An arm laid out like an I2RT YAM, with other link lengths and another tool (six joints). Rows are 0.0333 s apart.
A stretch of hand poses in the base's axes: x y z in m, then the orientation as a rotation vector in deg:
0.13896 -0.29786 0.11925 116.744 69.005 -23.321
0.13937 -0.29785 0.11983 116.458 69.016 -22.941
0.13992 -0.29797 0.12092 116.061 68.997 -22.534
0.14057 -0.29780 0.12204 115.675 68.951 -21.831
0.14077 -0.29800 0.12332 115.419 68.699 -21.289
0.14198 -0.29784 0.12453 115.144 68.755 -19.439
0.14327 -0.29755 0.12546 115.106 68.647 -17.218
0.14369 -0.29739 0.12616 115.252 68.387 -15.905
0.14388 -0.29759 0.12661 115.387 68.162 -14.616
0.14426 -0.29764 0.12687 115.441 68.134 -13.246
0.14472 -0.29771 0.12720 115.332 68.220 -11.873
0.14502 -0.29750 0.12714 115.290 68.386 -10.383
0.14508 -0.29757 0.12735 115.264 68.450 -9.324
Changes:
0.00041 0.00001 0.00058 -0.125 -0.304 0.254
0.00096 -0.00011 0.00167 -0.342 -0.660 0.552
0.00161 0.00006 0.00279 -0.483 -1.227 0.920
0.00181 -0.00014 0.00407 -0.650 -1.758 1.065
0.00302 0.00002 0.00528 -0.336 -3.029 1.784
0.00431 0.00031 0.00621 0.220 -4.575 2.410
0.00473 0.00047 0.00691 0.610 -5.546 2.590
0.00492 0.00027 0.00736 1.008 -6.482 2.786
0.00530 0.00022 0.00762 1.458 -7.391 3.152
0.00576 0.00015 0.00795 1.838 -8.277 3.661
0.00606 0.00036 0.00789 2.351 -9.183 4.214
0.00612 0.00029 0.00810 2.702 -9.849 4.575

